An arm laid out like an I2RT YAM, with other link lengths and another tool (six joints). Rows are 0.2 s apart.
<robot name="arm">
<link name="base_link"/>
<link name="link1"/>
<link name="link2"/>
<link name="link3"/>
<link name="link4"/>
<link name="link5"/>
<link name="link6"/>
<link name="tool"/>
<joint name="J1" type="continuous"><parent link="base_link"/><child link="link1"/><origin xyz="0 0 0.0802" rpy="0 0 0"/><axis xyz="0 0 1"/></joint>
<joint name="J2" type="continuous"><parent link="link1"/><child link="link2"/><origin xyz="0.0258 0.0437 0.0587" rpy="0 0 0"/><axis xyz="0 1 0"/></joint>
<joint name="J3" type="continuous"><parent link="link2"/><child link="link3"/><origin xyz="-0.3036 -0.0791 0" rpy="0 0 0"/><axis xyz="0 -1 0"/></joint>
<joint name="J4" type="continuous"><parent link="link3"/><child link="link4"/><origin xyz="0.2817 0.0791 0.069" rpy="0 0 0"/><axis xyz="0 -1 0"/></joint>
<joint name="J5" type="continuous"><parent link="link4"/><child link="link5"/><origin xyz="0.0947 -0.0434 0.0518" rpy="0 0 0"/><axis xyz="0 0 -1"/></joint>
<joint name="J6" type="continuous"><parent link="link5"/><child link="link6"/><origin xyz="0.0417 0 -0.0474" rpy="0 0 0"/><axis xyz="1 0 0"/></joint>
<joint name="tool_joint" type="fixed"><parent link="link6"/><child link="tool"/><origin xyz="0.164 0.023 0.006" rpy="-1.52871 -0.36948 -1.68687"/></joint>
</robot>
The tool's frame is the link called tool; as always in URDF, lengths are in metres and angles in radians. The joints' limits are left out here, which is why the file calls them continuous.
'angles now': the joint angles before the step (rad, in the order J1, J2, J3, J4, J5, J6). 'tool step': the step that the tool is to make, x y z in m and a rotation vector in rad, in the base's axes. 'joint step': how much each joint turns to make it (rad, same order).
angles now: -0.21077, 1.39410, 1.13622, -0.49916, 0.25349, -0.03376
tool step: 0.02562, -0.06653, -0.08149, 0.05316, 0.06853, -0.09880
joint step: -0.13007, 0.23537, 0.00000, 0.15488, -0.04502, 0.00038
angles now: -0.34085, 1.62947, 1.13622, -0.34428, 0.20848, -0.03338
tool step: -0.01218, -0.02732, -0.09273, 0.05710, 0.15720, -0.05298
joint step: -0.05570, 0.19190, 0.00001, 0.02557, 0.00113, -0.00420
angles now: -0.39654, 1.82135, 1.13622, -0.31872, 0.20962, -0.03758
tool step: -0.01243, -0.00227, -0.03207, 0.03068, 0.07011, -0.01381
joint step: -0.01335, 0.05797, 0.00000, -0.01872, -0.00038, 0.00078
